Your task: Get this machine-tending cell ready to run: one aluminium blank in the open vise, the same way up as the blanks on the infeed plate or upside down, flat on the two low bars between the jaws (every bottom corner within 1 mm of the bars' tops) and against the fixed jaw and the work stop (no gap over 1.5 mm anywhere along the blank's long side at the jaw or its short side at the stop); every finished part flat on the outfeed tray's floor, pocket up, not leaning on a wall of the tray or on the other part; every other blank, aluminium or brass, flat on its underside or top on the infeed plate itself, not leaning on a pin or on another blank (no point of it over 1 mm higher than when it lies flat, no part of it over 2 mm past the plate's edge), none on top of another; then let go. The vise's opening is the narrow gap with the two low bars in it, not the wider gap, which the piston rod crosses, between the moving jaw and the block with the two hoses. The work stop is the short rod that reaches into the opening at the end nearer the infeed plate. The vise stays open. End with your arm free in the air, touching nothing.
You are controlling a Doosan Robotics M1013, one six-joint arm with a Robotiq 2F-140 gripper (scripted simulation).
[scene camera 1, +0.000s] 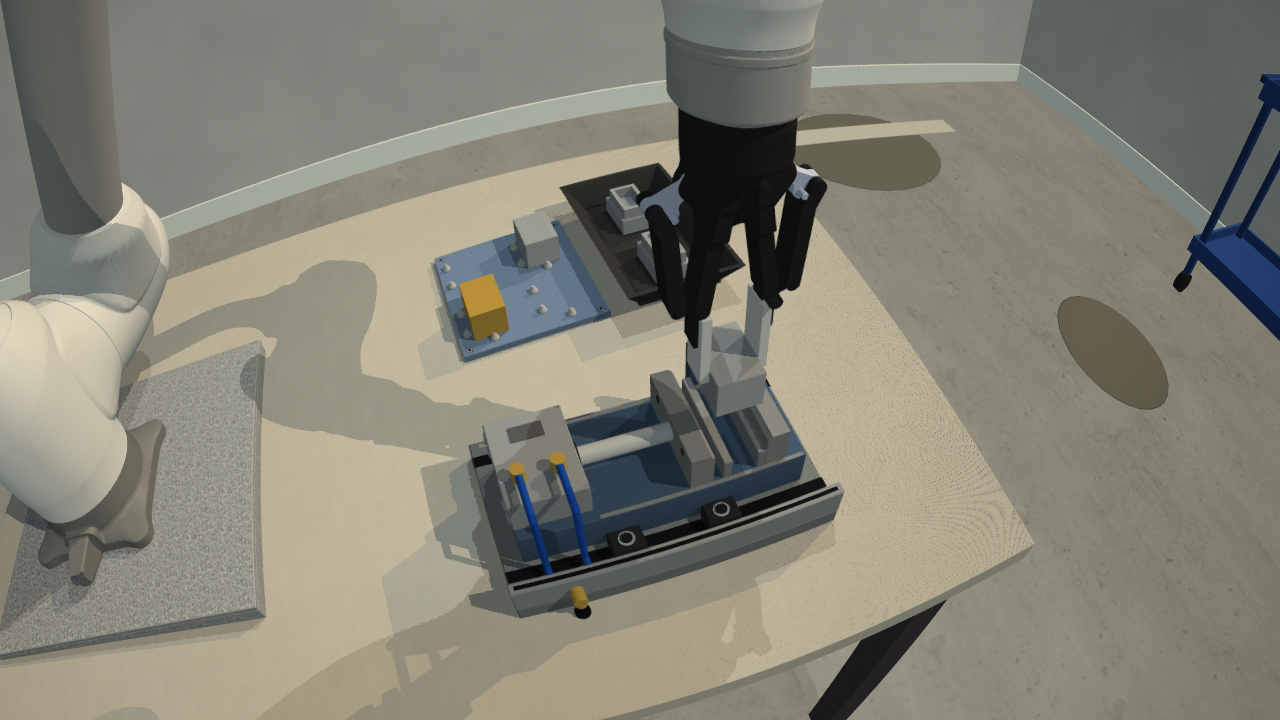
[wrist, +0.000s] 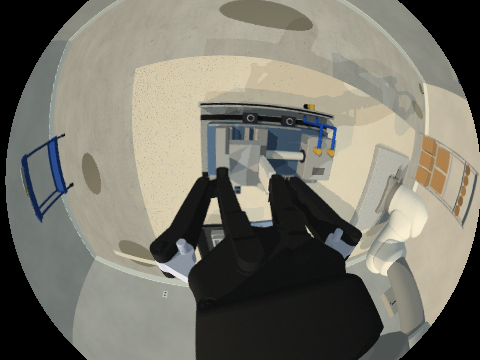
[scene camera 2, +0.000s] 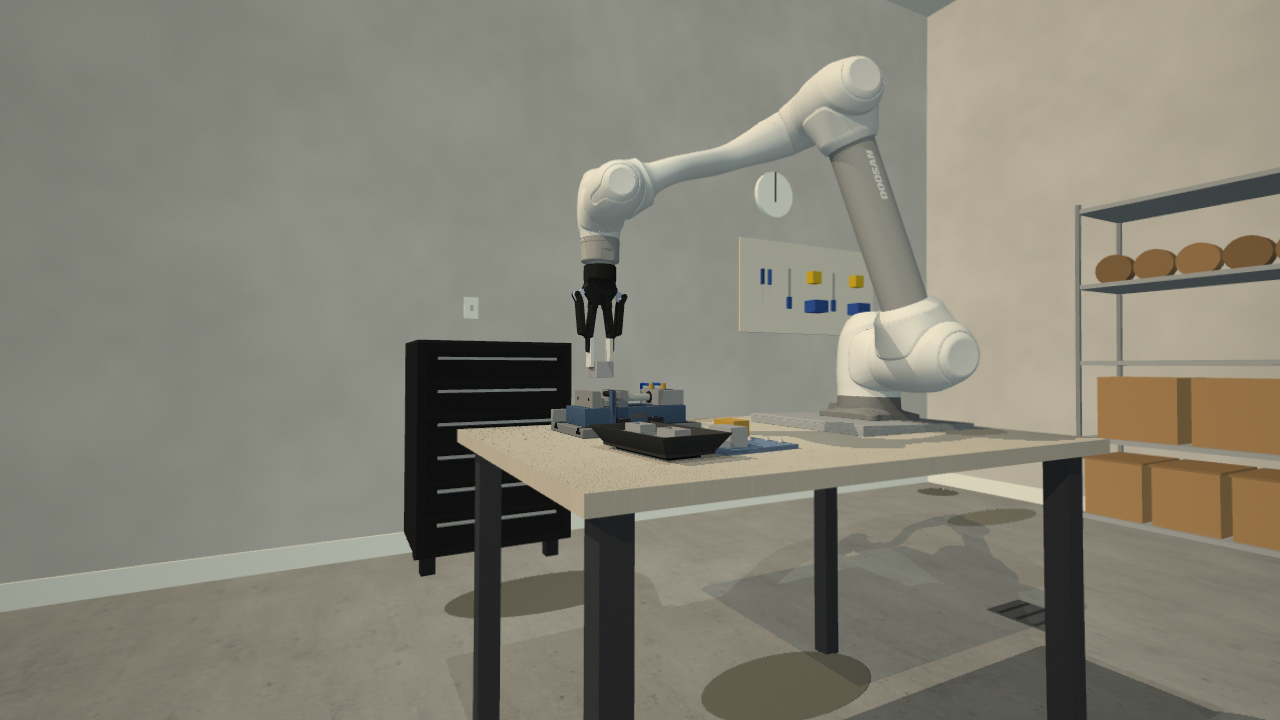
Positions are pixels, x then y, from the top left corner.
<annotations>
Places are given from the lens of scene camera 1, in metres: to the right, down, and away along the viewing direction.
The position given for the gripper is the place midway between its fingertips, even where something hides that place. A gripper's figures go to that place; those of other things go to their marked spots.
gripper (scene camera 1: 726,363): 0.07, 0.00, 0.61
brass blank (scene camera 1: 485,310): -0.17, -0.05, 0.82
finished part (scene camera 1: 630,219): -0.01, -0.17, 0.94
The marked spots on the brass blank and the finished part are 0.23 m apart.
</annotations>
